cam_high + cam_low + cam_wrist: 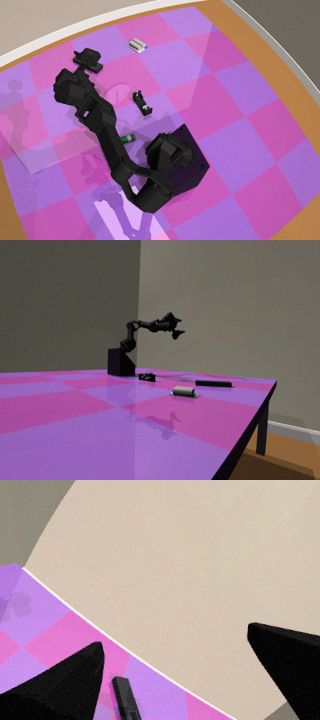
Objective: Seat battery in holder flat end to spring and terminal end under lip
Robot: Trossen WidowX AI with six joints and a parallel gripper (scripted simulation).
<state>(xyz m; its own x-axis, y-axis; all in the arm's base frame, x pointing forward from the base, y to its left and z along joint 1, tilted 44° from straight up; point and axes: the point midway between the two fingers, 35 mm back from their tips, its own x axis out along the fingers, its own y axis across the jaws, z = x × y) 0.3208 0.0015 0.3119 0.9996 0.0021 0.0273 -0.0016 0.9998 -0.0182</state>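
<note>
The battery is 18 cm behind my gripper tip, 13 cm to the right of it and 32 cm below it. The rest, counted from my gripper tip: black remote (25 cm ahead, 15 cm to the right, 32 cm below).
</note>
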